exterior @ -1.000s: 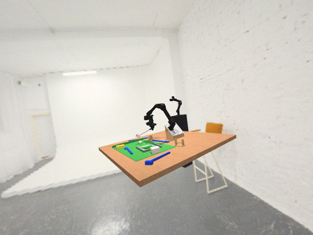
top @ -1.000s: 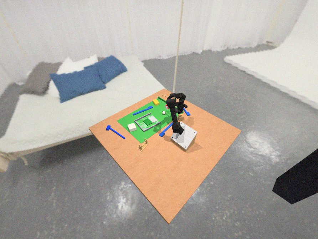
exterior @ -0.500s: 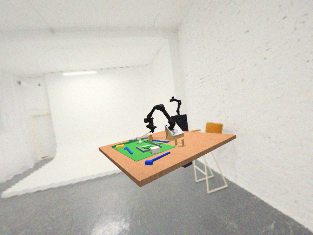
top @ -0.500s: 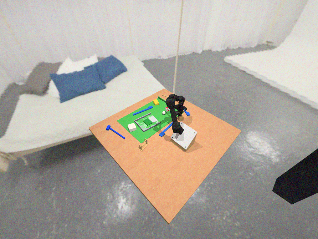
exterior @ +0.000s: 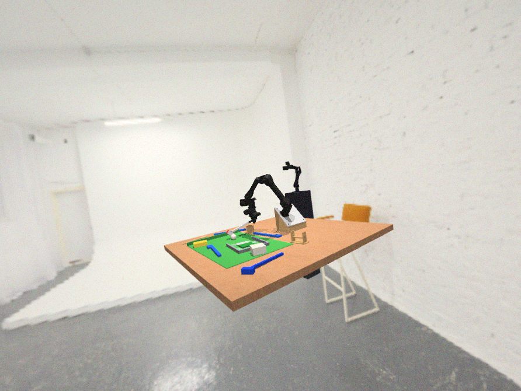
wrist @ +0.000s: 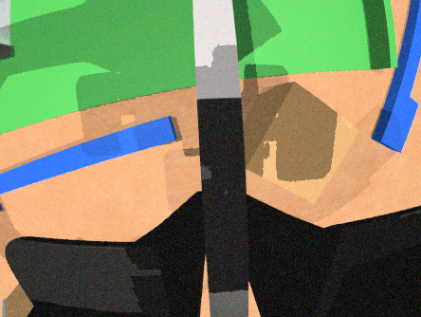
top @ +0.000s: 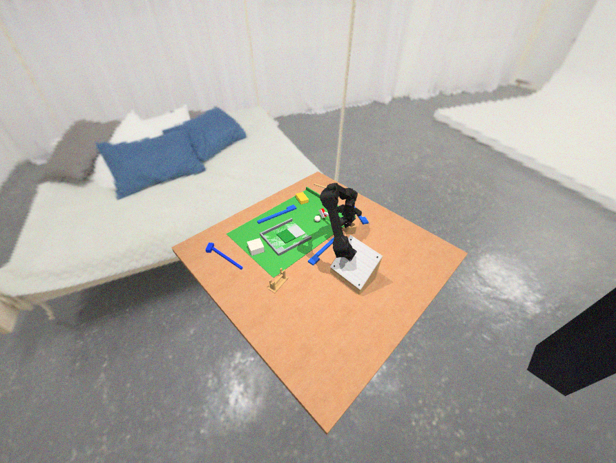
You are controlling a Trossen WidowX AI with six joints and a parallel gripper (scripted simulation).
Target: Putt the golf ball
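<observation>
My gripper tip is now 10 mm short of the tan block, 60 mm to the left of it and 50 mm above it. Also, from my gripper tip: white golf ball: 220 mm ahead, 20 mm to the left, 60 mm below; yellow block: 470 mm ahead, 60 mm to the right, 60 mm below; red putter: 120 mm ahead, 10 mm to the right.
</observation>
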